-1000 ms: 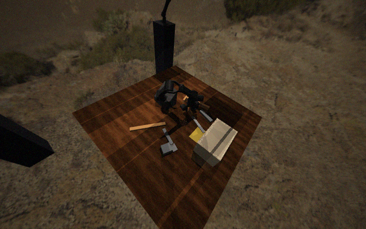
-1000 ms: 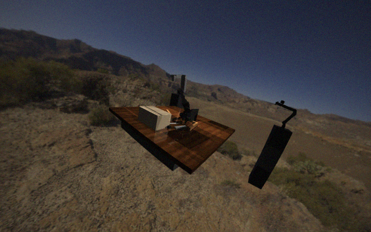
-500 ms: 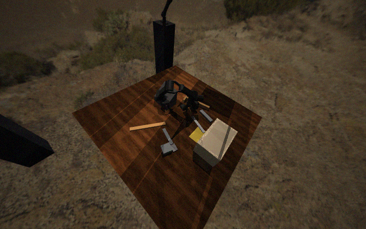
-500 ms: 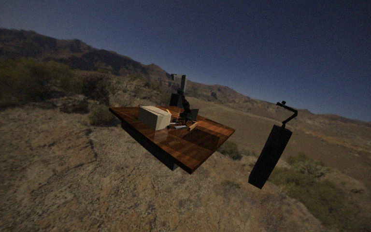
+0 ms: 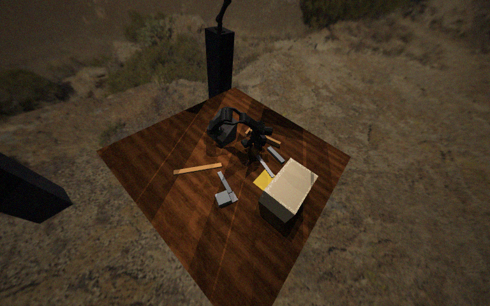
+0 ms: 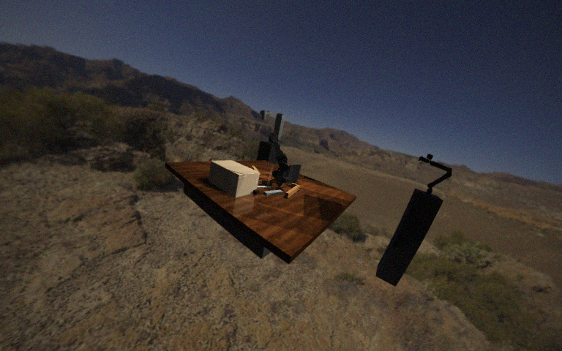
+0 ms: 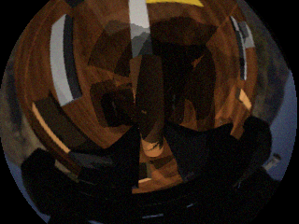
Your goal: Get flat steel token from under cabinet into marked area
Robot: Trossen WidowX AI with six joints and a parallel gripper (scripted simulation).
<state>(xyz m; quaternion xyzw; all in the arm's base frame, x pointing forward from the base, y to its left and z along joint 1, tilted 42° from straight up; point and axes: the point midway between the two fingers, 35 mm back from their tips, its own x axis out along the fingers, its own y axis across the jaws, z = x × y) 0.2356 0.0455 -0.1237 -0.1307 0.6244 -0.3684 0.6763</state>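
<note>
My gripper tip is 170 mm short of the grey bar and 80 mm to the right of it. The rest, counted from my gripper tip: steel token (360 mm ahead, 170 mm to the right); then wooden stick (400 mm to the right, 130 mm behind); then grey scraper (370 mm to the right, 110 mm ahead).
</note>
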